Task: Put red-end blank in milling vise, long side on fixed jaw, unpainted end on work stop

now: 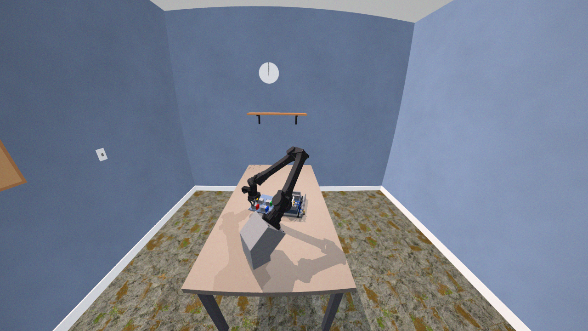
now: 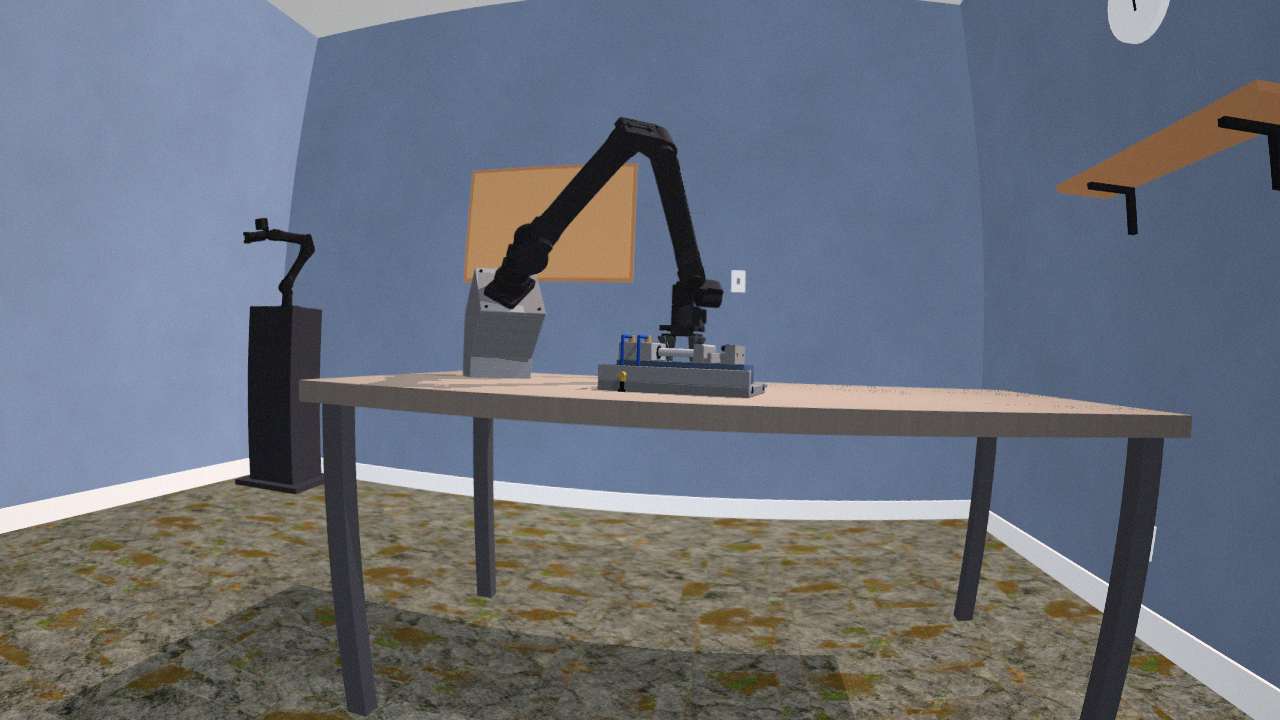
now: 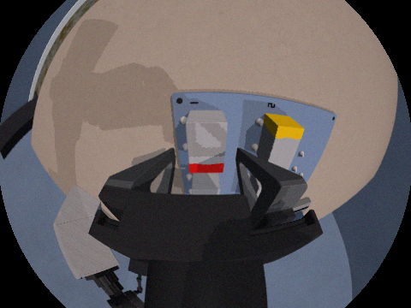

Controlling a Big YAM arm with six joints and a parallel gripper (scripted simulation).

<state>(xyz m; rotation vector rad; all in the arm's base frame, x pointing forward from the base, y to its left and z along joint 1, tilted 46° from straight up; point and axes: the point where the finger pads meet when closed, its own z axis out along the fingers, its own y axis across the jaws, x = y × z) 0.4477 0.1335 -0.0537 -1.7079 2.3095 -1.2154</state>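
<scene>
Now: hand 4 cm past the blue-ended blank, 8 cm to the left of it and 3 cm above it. The rest, counted from my hand: green-ended blank 4 cm ahead, 12 cm to the right, 3 cm below; then yellow-ended blank 8 cm ahead, 4 cm to the right, 3 cm below; then blue plate 6 cm ahead, 8 cm to the right, 5 cm below.
</scene>
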